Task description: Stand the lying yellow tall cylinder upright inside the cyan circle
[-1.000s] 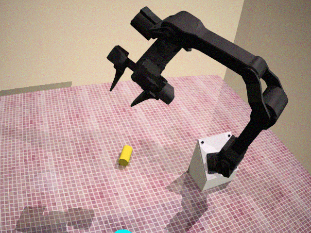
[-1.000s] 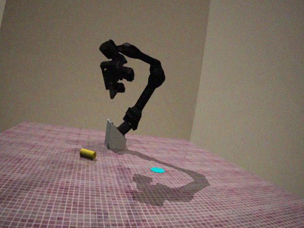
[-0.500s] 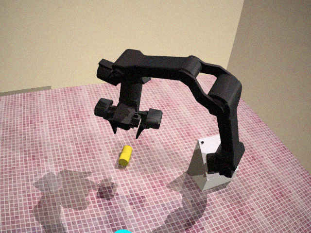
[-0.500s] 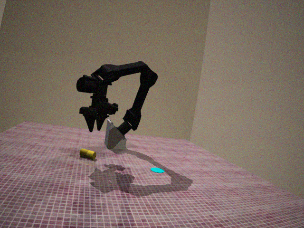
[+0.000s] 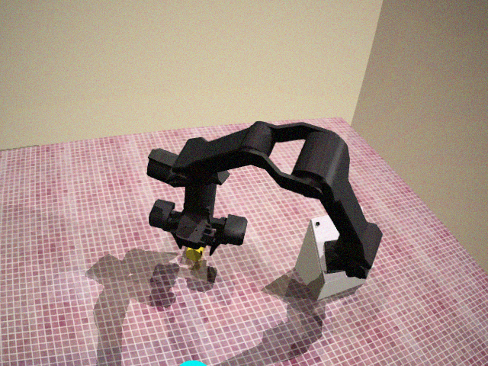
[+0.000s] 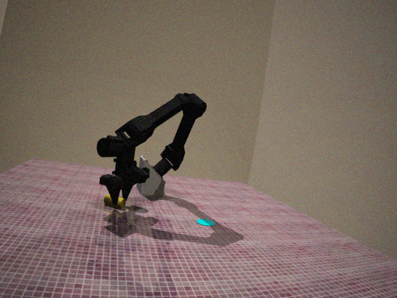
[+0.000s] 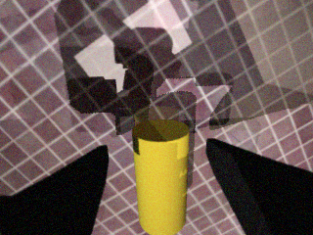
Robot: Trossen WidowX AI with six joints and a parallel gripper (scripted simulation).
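Right now my gripper tip is 280 mm to the right of the cyan circle, 80 mm short of it and 10 mm above it. Also, from my gripper tip: yellow cylinder: 20 mm to the right, 10 mm behind.
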